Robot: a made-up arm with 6 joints. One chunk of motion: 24 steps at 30 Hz.
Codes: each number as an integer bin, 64 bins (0 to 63) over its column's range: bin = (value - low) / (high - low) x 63, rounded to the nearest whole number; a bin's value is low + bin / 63 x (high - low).
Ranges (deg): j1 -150.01..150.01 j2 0..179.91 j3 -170..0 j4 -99.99..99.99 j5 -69.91..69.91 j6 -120.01..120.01
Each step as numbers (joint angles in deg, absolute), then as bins.
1 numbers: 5.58 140.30 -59.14 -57.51 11.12 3.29
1 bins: 33 49 41 13 37 32
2 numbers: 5.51 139.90 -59.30 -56.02 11.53 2.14
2 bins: 33 49 41 14 37 32
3 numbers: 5.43 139.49 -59.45 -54.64 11.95 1.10
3 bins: 33 49 41 14 37 32
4 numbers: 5.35 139.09 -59.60 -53.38 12.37 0.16
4 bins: 33 49 41 15 37 32
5 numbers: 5.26 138.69 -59.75 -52.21 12.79 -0.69
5 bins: 33 49 41 15 37 31
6 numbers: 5.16 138.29 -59.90 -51.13 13.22 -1.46
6 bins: 33 48 41 15 37 31
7 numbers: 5.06 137.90 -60.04 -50.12 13.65 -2.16
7 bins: 33 48 41 16 38 31
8 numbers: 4.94 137.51 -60.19 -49.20 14.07 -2.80
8 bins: 33 48 41 16 38 31
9 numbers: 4.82 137.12 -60.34 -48.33 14.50 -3.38
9 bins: 33 48 41 16 38 31
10 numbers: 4.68 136.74 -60.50 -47.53 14.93 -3.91
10 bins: 32 48 41 17 38 30
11 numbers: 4.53 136.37 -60.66 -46.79 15.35 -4.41
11 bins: 32 48 41 17 38 30
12 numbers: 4.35 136.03 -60.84 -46.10 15.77 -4.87
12 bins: 32 48 40 17 39 30
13 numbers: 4.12 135.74 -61.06 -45.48 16.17 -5.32
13 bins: 32 48 40 17 39 30
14 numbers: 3.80 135.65 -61.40 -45.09 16.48 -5.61
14 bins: 32 48 40 17 39 30
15 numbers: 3.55 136.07 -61.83 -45.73 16.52 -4.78
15 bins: 32 48 40 17 39 30
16 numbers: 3.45 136.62 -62.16 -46.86 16.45 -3.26
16 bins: 32 48 40 17 39 31
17 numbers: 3.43 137.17 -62.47 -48.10 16.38 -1.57
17 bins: 32 48 40 16 39 31
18 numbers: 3.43 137.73 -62.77 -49.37 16.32 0.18
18 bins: 32 48 40 16 39 32
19 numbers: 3.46 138.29 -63.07 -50.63 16.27 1.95
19 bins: 32 48 40 16 39 32
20 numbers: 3.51 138.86 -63.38 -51.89 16.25 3.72
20 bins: 32 49 40 15 39 32
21 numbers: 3.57 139.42 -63.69 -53.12 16.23 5.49
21 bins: 32 49 39 15 39 33
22 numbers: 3.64 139.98 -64.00 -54.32 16.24 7.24
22 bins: 32 49 39 14 39 33
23 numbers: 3.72 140.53 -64.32 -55.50 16.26 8.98
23 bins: 32 49 39 14 39 34
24 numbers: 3.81 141.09 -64.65 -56.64 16.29 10.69
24 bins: 32 49 39 14 39 34
